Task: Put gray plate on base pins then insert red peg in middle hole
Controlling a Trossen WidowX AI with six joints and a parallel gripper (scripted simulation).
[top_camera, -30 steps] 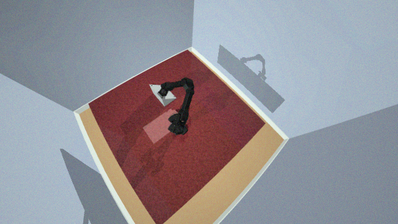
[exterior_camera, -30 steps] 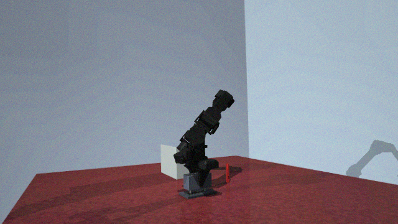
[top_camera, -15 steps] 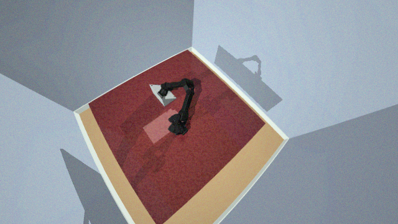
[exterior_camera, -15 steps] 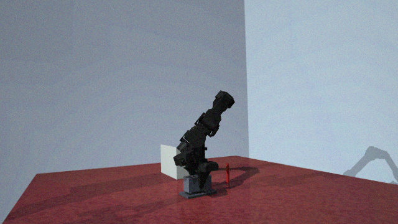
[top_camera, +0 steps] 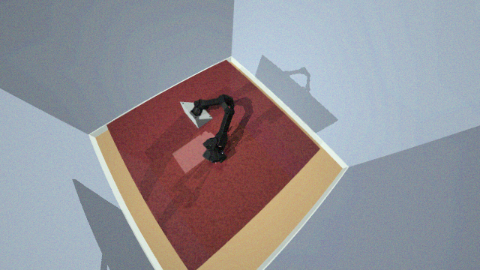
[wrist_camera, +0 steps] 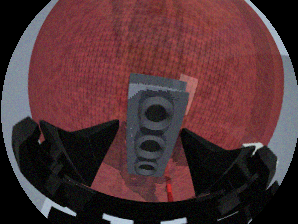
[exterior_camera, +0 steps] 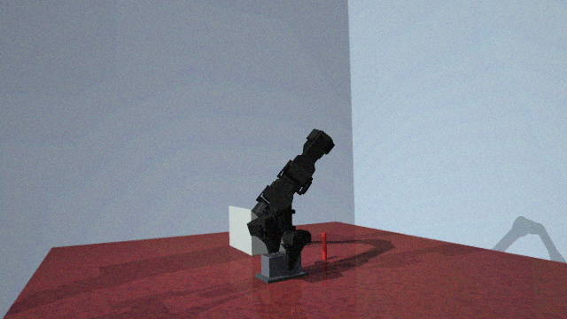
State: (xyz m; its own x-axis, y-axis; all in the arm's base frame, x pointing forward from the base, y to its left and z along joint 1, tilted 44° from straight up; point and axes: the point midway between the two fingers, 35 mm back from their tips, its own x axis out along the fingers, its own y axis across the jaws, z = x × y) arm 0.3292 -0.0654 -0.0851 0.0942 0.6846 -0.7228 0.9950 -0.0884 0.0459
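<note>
Now: the dark base 2 cm below my gripper tip. The rest, counted from my gripper tip: red peg: 7 cm behind, 20 cm to the left, 2 cm above; then gray plate: 2 cm above.
</note>
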